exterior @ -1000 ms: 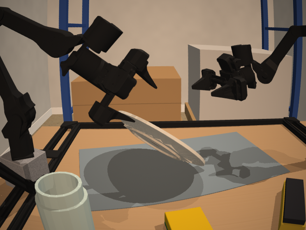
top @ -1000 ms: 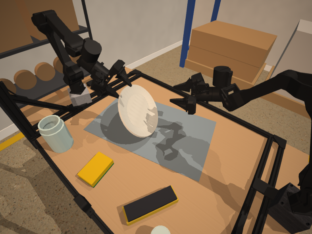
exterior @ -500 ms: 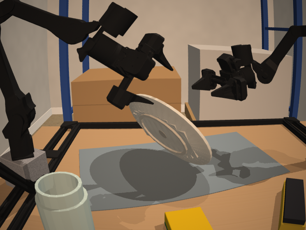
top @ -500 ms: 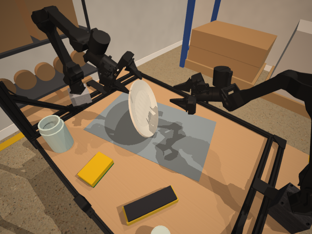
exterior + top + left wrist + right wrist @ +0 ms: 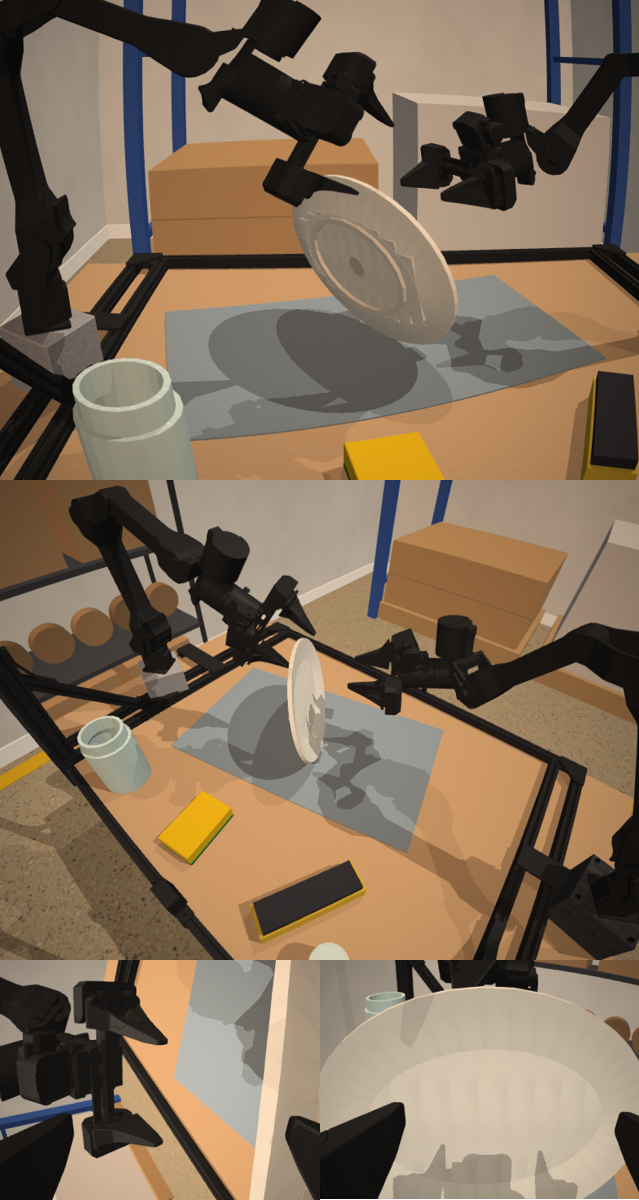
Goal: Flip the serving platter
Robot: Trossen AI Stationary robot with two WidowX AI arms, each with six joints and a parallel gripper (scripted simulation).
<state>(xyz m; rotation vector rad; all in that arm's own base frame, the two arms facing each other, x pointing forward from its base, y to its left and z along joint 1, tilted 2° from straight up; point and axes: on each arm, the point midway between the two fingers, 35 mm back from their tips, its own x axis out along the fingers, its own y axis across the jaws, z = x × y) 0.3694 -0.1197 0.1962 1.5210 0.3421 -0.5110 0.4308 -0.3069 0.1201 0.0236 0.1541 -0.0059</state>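
Right now my left hand is 40 mm short of the cream oval serving platter, 10 mm to the left of it and 160 mm above it. Also, from my left hand: pale green jar: 290 mm behind, 230 mm to the left, 200 mm below; grey drying mat: 30 mm ahead, 40 mm to the right, 270 mm below; yellow sponge: 290 mm behind, 10 mm to the left, 260 mm below.
Right now my right hand is 50 mm past the cream oval serving platter, 120 mm to the right of it and 90 mm above it. Round my right hand: grey drying mat 50 mm behind, 90 mm to the left, 210 mm below; then yellow sponge 370 mm behind, 140 mm to the left, 190 mm below; then black-and-yellow brush 360 mm behind, 110 mm to the right, 180 mm below.
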